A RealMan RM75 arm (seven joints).
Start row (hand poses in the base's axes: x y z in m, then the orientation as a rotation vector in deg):
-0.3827 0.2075 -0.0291 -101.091 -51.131 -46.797
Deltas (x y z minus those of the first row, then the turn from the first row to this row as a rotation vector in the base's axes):
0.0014 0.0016 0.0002 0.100 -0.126 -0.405
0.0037 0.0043 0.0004 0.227 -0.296 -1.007
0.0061 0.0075 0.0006 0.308 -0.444 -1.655
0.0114 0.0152 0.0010 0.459 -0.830 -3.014
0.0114 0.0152 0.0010 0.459 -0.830 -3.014
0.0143 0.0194 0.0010 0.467 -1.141 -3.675
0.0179 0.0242 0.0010 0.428 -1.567 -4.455
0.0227 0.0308 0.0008 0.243 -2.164 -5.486
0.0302 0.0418 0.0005 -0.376 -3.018 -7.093
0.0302 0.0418 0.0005 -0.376 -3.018 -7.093
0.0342 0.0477 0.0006 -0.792 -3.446 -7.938
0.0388 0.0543 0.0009 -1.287 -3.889 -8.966
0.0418 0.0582 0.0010 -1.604 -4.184 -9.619
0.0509 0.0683 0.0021 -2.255 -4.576 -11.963
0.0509 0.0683 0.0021 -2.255 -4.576 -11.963
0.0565 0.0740 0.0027 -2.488 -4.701 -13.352
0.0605 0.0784 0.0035 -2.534 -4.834 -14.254
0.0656 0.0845 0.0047 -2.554 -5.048 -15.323
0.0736 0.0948 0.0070 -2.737 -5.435 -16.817
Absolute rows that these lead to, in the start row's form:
-0.3813 0.2091 -0.0289 -101.204 -50.828 -47.210
-0.3790 0.2118 -0.0287 -101.393 -50.376 -47.800
-0.3766 0.2150 -0.0285 -101.652 -49.896 -48.384
-0.3713 0.2227 -0.0281 -102.184 -48.941 -49.674
-0.3713 0.2227 -0.0281 -102.184 -48.941 -49.674
-0.3684 0.2269 -0.0281 -102.463 -48.589 -50.399
-0.3648 0.2317 -0.0281 -102.816 -48.237 -51.296
-0.3600 0.2383 -0.0283 -103.386 -47.860 -52.476
-0.3525 0.2493 -0.0286 -104.578 -47.392 -54.147
-0.3525 0.2493 -0.0286 -104.578 -47.392 -54.147
-0.3485 0.2552 -0.0285 -105.288 -47.176 -54.981
-0.3439 0.2618 -0.0282 -106.161 -46.850 -55.926
-0.3409 0.2657 -0.0281 -106.712 -46.649 -56.540
-0.3318 0.2758 -0.0270 -108.436 -45.206 -58.242
-0.3318 0.2758 -0.0270 -108.436 -45.206 -58.242
-0.3262 0.2815 -0.0264 -109.342 -44.182 -59.191
-0.3222 0.2859 -0.0256 -109.815 -43.488 -59.888
-0.3171 0.2920 -0.0244 -110.323 -42.678 -60.780
-0.3091 0.3023 -0.0221 -111.139 -41.675 -62.068

